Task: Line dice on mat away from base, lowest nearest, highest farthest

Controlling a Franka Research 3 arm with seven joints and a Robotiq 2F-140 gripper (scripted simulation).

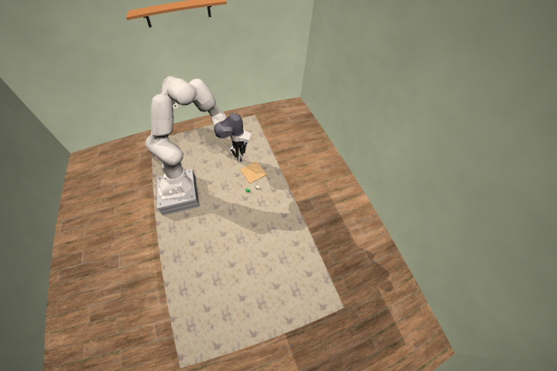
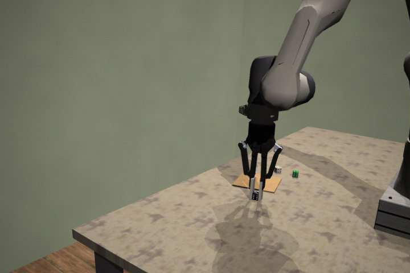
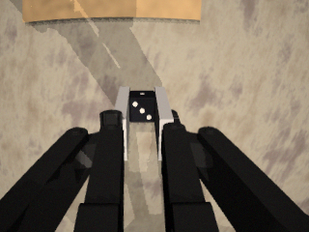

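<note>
The black die lies 3 cm below my hand. From my hand the other things lie so: tan mat 6 cm ahead, 13 cm to the right, 3 cm below; then green die 3 cm behind, 26 cm to the right, 3 cm below; then white die 4 cm ahead, 27 cm to the right, 3 cm below.
</note>
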